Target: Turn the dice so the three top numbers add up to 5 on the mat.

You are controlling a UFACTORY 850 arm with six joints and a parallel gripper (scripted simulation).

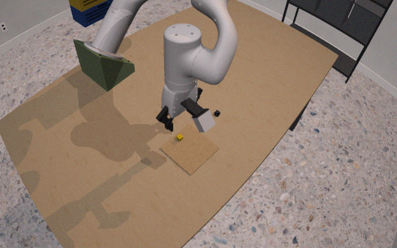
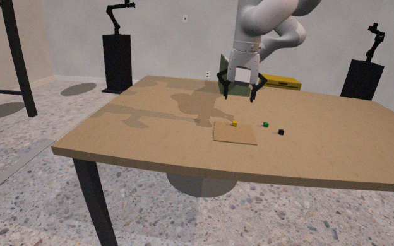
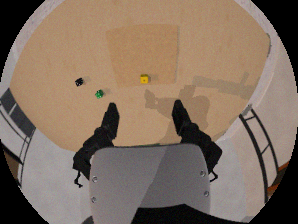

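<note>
The black die lies 1 cm ahead of my hand, 17 cm to the left of it and 11 cm below it. The rest, counted from my hand: green die (4 cm behind, 12 cm to the left, 11 cm below); then tan mat (5 cm ahead, 11 cm below); then yellow die (10 cm below).
</note>
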